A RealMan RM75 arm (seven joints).
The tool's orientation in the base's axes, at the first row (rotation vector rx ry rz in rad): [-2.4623 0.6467 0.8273]
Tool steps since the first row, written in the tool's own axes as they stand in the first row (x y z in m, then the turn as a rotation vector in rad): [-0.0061 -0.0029 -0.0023 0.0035 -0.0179 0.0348]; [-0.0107 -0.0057 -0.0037 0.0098 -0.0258 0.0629]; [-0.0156 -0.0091 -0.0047 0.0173 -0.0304 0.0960]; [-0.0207 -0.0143 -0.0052 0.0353 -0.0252 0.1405]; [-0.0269 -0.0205 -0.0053 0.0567 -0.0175 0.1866]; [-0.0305 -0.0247 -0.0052 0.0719 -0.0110 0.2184]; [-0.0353 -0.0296 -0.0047 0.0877 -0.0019 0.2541]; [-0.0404 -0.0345 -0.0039 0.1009 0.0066 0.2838]
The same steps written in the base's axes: [-0.0017 0.0027 0.0064 -0.0025 0.0323 -0.0222]; [-0.0028 0.0054 0.0111 -0.0057 0.0523 -0.0442]; [-0.0039 0.0089 0.0159 -0.0120 0.0721 -0.0714]; [-0.0044 0.0142 0.0210 -0.0213 0.0876 -0.1162]; [-0.0053 0.0207 0.0267 -0.0303 0.1010 -0.1650]; [-0.0056 0.0251 0.0301 -0.0368 0.1092 -0.1992]; [-0.0064 0.0306 0.0342 -0.0461 0.1174 -0.2374]; [-0.0076 0.0363 0.0383 -0.0543 0.1235 -0.2694]
